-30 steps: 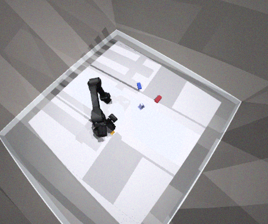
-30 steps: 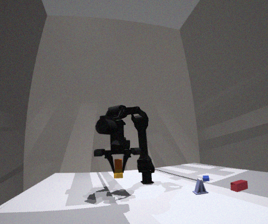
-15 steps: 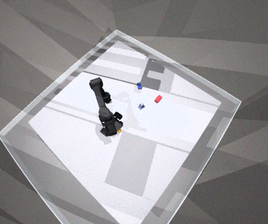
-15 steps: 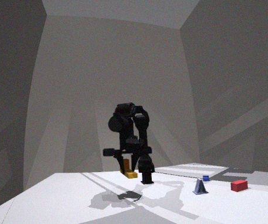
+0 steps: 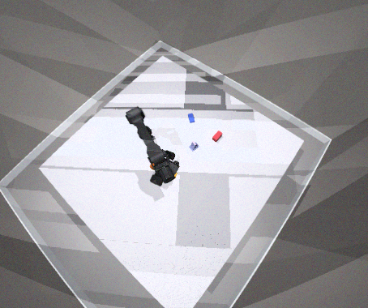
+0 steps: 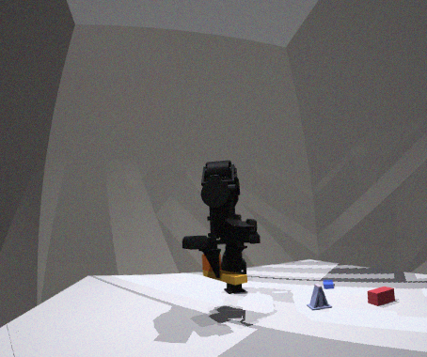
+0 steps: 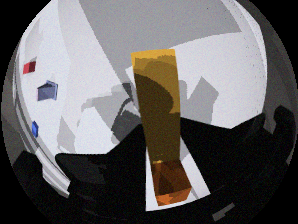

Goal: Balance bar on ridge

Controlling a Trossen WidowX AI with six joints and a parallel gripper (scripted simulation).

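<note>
Now: gripper tip 410 mm to the right of the red block, 100 mm above it and 80 mm short of it. Round my gripper tip: blue block (420 mm to the left, 150 mm behind, 110 mm below).
</note>
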